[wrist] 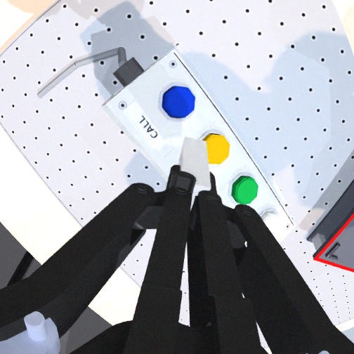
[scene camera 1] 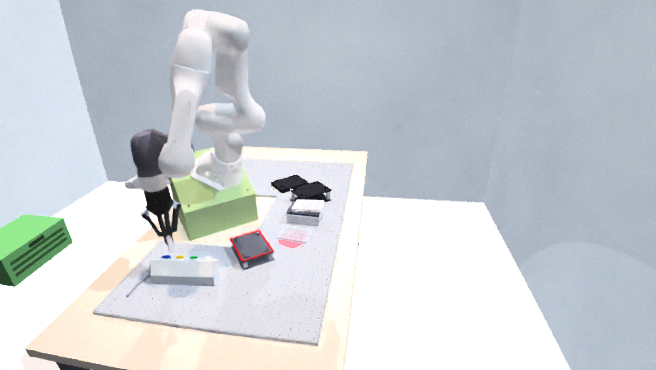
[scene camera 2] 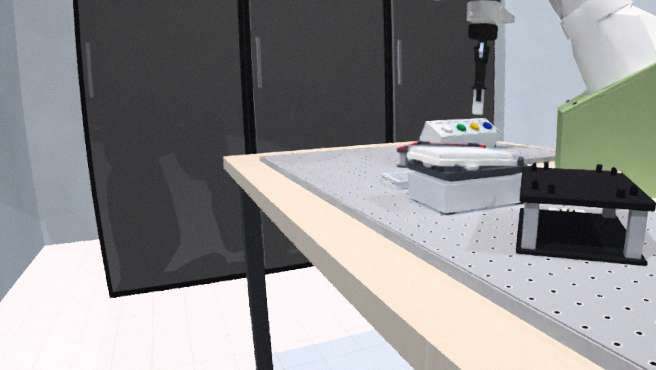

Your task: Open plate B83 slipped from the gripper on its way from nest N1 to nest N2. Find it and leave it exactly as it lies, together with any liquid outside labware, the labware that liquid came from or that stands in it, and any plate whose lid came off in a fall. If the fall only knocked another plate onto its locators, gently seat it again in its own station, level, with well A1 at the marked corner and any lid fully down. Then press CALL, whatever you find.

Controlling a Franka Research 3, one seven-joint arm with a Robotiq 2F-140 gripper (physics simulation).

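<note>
My gripper (scene camera 1: 170, 245) (scene camera 2: 478, 107) (wrist: 190, 155) is shut and empty, its pale fingertips above the white button box (scene camera 1: 184, 270) (scene camera 2: 435, 132) (wrist: 150, 107). The blue button (scene camera 1: 166, 257) (scene camera 2: 487, 125) (wrist: 178, 102) sits beside the CALL label; in the wrist view the tips cover part of the box between it and the yellow button (wrist: 218, 149). A clear plate (scene camera 1: 295, 234) (scene camera 2: 396, 179) lies on the perforated board beside a pink patch of liquid (scene camera 1: 291, 244). A white lidded plate (scene camera 2: 465, 156) rests on a dark-topped grey block (scene camera 2: 445, 192) and looks slightly tilted.
A red-edged dark stand (scene camera 1: 251, 246) (wrist: 345, 245) is right of the button box. Black stands (scene camera 1: 311, 190) (scene camera 2: 585, 187) are farther back. The green robot base (scene camera 1: 220, 217) (scene camera 2: 605, 130) is behind the box. A grey cable (scene camera 1: 137, 284) (wrist: 75, 63) leaves the box's end.
</note>
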